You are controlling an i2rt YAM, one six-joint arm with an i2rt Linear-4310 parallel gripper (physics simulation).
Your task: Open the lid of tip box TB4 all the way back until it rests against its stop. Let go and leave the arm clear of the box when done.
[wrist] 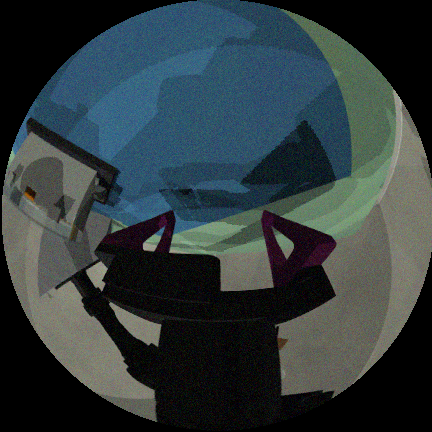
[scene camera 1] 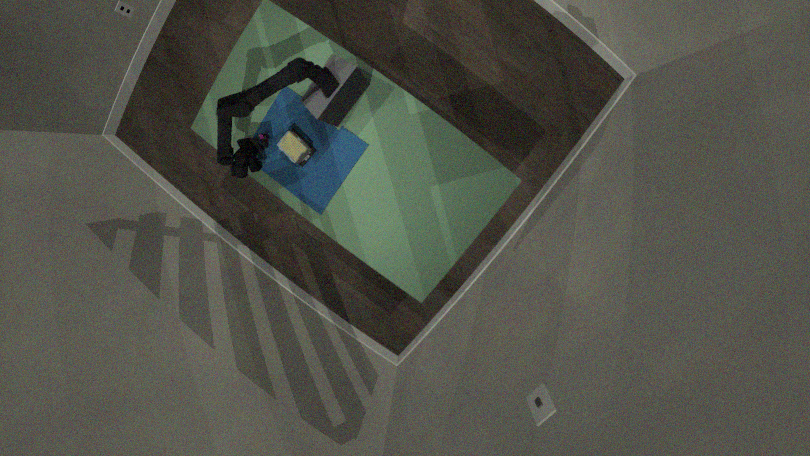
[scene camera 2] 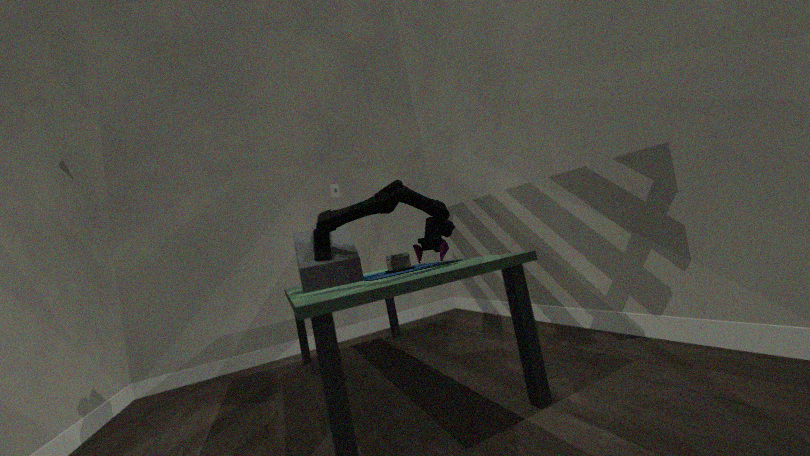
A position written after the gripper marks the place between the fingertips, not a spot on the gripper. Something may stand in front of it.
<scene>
The gripper [wrist: 217, 214] is open, with nothing in its grasp. Also in view: a tip box [scene camera 1: 311, 150] and a blue mat [scene camera 1: 315, 183].
The tip box shows as well in the wrist view [wrist: 61, 176]. The blue mat also shows in the wrist view [wrist: 211, 115].
</scene>
